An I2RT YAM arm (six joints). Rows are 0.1 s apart.
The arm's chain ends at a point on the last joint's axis. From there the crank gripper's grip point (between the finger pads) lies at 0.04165 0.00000 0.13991 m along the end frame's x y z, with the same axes.
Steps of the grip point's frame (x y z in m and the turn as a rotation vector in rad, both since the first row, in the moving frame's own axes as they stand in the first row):
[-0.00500 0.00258 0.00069 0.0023 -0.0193 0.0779]
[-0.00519 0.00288 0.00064 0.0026 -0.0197 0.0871]
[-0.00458 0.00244 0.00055 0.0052 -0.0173 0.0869]
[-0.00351 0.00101 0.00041 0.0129 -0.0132 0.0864]
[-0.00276 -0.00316 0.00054 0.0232 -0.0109 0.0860]
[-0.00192 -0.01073 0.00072 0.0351 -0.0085 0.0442]
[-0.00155 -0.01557 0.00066 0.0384 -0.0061 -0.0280]
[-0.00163 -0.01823 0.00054 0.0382 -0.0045 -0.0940]
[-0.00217 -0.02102 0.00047 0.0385 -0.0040 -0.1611]
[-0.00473 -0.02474 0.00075 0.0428 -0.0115 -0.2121]
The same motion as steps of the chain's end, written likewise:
[-0.00218 -0.00023 -0.00009 0.0023 -0.0193 0.0779]
[-0.00229 -0.00026 -0.00016 0.0026 -0.0197 0.0871]
[-0.00203 -0.00034 -0.00016 0.0052 -0.0173 0.0869]
[-0.00158 -0.00070 -0.00014 0.0129 -0.0132 0.0864]
[-0.00122 -0.00342 0.00009 0.0232 -0.0109 0.0860]
[-0.00080 -0.00763 0.00043 0.0351 -0.0085 0.0442]
[-0.00060 -0.00904 0.00053 0.0384 -0.0061 -0.0280]
[-0.00057 -0.00901 0.00053 0.0382 -0.0045 -0.0940]
[-0.00064 -0.00902 0.00054 0.0385 -0.0040 -0.1611]
[-0.00157 -0.01019 0.00060 0.0428 -0.0115 -0.2121]

